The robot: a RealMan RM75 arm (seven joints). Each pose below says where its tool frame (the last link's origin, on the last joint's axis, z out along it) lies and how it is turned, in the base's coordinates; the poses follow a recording.
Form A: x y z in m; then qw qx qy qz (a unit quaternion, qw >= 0).
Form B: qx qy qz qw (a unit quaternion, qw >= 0); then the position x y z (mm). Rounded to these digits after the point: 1 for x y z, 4 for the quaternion.
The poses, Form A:
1: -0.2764 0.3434 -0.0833 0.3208 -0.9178 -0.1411 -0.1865
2: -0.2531 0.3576 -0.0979 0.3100 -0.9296 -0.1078 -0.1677
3: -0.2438 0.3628 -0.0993 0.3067 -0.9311 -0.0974 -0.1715
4: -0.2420 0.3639 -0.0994 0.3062 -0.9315 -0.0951 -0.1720
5: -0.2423 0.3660 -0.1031 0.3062 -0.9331 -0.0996 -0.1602
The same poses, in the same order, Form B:
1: -0.9178 -0.1411 -0.1865 0.3208 -276.4 343.4 -83.3
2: -0.9296 -0.1078 -0.1677 0.3100 -253.1 357.6 -97.9
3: -0.9311 -0.0974 -0.1715 0.3067 -243.8 362.8 -99.3
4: -0.9315 -0.0951 -0.1720 0.3062 -242.0 363.9 -99.4
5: -0.9331 -0.0996 -0.1602 0.3062 -242.3 366.0 -103.1
